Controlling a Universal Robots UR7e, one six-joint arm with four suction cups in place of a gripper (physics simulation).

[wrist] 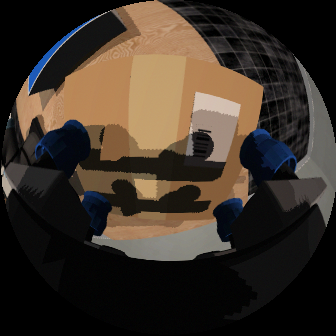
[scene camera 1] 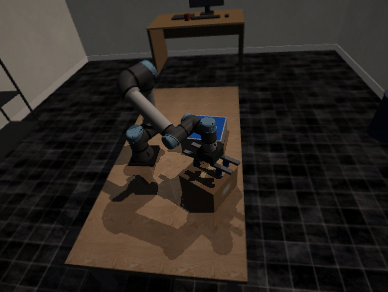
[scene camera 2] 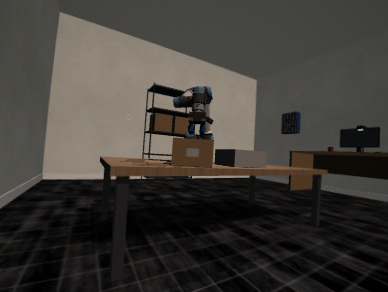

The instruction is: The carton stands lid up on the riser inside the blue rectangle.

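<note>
The brown carton (scene camera 1: 198,195) (scene camera 2: 202,159) (wrist: 159,100) stands on the table with its taped lid and white barcode label facing up. It is beside the riser, not on it. The riser (scene camera 2: 245,158) (wrist: 82,50) is a low box with a dark side and a grey side. The white-edged blue rectangle (scene camera 1: 217,129) is on its top. My gripper (scene camera 1: 210,167) (scene camera 2: 197,130) (wrist: 165,175), with four blue suction cups, points down close above the carton's lid. Its suction is open and it holds nothing. Its shadow falls on the lid. The arm partly hides the riser in scene camera 1.
The wooden table (scene camera 1: 165,245) (scene camera 2: 140,170) carries the arm's base (scene camera 1: 144,156) beside the carton and riser. A shelf rack (scene camera 2: 146,112) with cartons stands behind the arm. A desk (scene camera 1: 165,22) with a monitor (scene camera 2: 360,137) stands beyond the table's far end.
</note>
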